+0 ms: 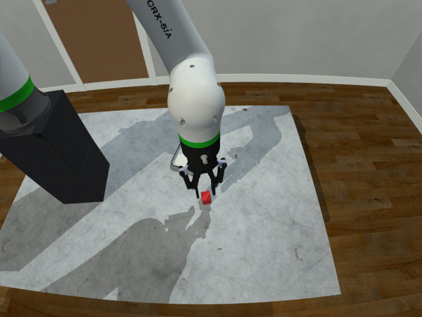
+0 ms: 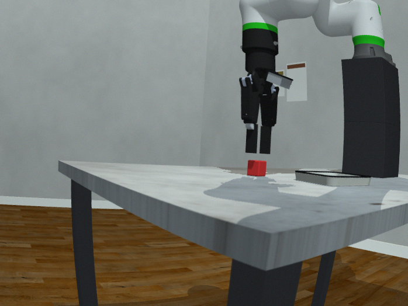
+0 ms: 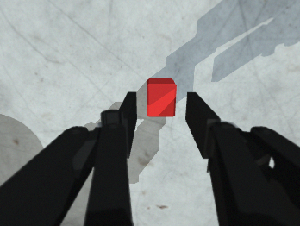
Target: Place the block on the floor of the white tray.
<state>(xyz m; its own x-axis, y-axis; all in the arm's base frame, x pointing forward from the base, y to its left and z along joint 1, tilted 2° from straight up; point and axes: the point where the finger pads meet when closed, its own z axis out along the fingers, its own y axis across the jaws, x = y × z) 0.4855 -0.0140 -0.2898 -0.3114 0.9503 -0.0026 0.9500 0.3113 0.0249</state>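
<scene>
Now: the red block 7 cm below my hand. Round my hand: white tray: 19 cm to the left, 8 cm behind, 7 cm below.
</scene>
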